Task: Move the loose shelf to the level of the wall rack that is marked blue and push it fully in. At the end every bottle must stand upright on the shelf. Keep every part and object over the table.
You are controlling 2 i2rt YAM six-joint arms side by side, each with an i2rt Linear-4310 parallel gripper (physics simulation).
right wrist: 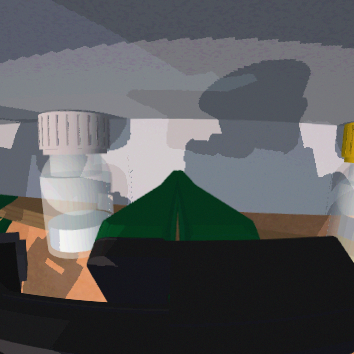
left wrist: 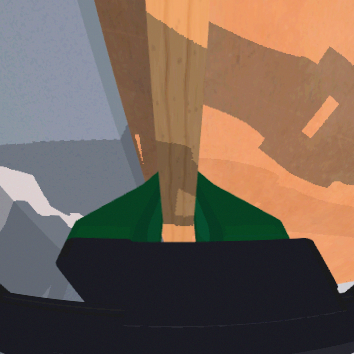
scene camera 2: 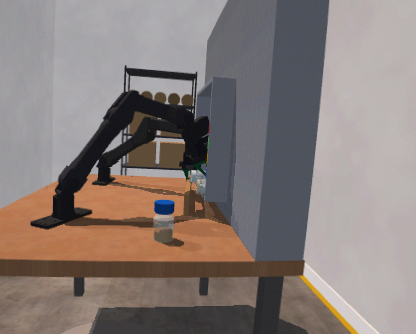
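Note:
The loose shelf (scene camera 2: 189, 200) (left wrist: 176, 100) is a wooden board beside the grey wall rack (scene camera 2: 221, 145). My left gripper (scene camera 2: 187, 175) (left wrist: 177, 177) is shut on the shelf. My right gripper (right wrist: 177, 178) is shut and empty, fingertips together, close to the rack. In the right wrist view, a white-capped clear bottle (right wrist: 75, 185) stands upright left of the fingertips, and a yellow-capped bottle (right wrist: 349, 145) is cut off at the right edge. A blue-capped bottle (scene camera 2: 164, 221) stands upright on the table, apart from the shelf. The rack's blue mark does not show; what the two bottles by the rack stand on is unclear.
A tall grey wall panel (scene camera 2: 287, 125) rises behind the rack along the table (scene camera 2: 115, 245). Both black arms reach over the table toward the rack, close together there. A dark shelving unit (scene camera 2: 160, 73) with boxes stands in the background, beyond the table.

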